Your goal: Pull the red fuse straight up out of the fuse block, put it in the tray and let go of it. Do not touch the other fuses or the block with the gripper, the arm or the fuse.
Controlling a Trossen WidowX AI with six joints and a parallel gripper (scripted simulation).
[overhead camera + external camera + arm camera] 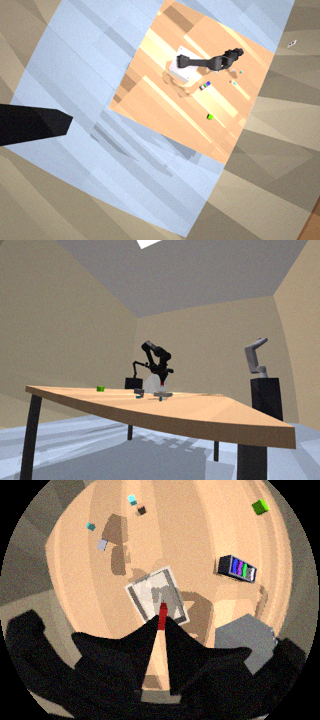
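Now: the pale tray 10 cm below my gripper tip, 1 cm to the left of it and 1 cm behind it. Also, from my gripper tip: red fuse (1 cm below).
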